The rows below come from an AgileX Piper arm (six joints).
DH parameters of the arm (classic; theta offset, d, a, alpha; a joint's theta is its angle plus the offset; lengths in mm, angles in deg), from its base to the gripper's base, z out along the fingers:
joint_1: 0 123 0 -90
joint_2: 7.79 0 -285.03 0
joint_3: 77.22 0 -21.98 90
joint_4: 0 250.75 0 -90
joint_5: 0 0 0 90
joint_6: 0 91 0 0
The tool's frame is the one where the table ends.
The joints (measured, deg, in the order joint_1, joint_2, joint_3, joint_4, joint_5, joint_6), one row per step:
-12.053, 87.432, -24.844, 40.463, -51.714, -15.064
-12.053, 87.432, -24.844, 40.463, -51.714, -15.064
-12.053, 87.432, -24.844, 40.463, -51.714, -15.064
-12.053, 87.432, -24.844, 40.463, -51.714, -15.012
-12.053, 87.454, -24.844, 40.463, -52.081, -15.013
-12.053, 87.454, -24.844, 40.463, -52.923, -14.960
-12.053, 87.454, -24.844, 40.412, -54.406, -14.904
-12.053, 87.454, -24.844, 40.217, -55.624, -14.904
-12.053, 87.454, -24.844, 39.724, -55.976, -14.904
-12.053, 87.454, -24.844, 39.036, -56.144, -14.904
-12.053, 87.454, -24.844, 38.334, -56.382, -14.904
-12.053, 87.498, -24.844, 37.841, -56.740, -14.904
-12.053, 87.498, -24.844, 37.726, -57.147, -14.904
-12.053, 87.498, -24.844, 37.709, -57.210, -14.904
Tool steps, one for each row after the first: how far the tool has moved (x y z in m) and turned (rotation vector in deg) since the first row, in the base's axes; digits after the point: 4 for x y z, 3 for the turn. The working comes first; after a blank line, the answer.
Tool pose at each row, in the base's axes (x y z in m, rotation vector in deg; the steps are taken from these numbers as rounded here):
0.2397, -0.0986, 0.1884, 42.880, 93.790, -27.091
0.2397, -0.0986, 0.1884, 42.880, 93.790, -27.091
0.2397, -0.0986, 0.1884, 42.880, 93.790, -27.091
0.2397, -0.0986, 0.1884, 42.921, 93.767, -27.054
0.2396, -0.0988, 0.1889, 42.870, 93.447, -27.249
0.2395, -0.0993, 0.1901, 42.791, 92.639, -27.643
0.2392, -0.1001, 0.1923, 42.563, 91.237, -28.348
0.2391, -0.1006, 0.1942, 42.168, 90.131, -28.926
0.2395, -0.1004, 0.1949, 41.571, 89.884, -29.013
0.2400, -0.0999, 0.1955, 40.787, 89.838, -28.970
0.2406, -0.0994, 0.1961, 39.978, 89.726, -28.956
0.2410, -0.0992, 0.1967, 39.384, 89.508, -29.045
0.2410, -0.0993, 0.1973, 39.200, 89.141, -29.216
0.2410, -0.0993, 0.1974, 39.172, 89.084, -29.242

0.0000, 0.0000, 0.0000, 0.000, 0.000, 0.000
0.0000, 0.0000, 0.0000, 0.000, 0.000, 0.000
0.0000, 0.0000, 0.0000, 0.037, -0.035, -0.011
-0.0001, -0.0002, 0.0005, -0.213, -0.244, -0.138
-0.0002, -0.0007, 0.0017, -0.761, -0.809, -0.440
-0.0005, -0.0015, 0.0039, -1.778, -1.778, -0.922
-0.0006, -0.0020, 0.0058, -2.723, -2.528, -1.176
-0.0002, -0.0018, 0.0065, -3.216, -2.709, -0.874
0.0003, -0.0013, 0.0071, -3.678, -2.760, -0.340
0.0009, -0.0008, 0.0077, -4.195, -2.855, 0.184
0.0013, -0.0006, 0.0083, -4.678, -3.003, 0.489
0.0013, -0.0007, 0.0089, -5.014, -3.258, 0.451
0.0013, -0.0007, 0.0090, -5.065, -3.297, 0.445

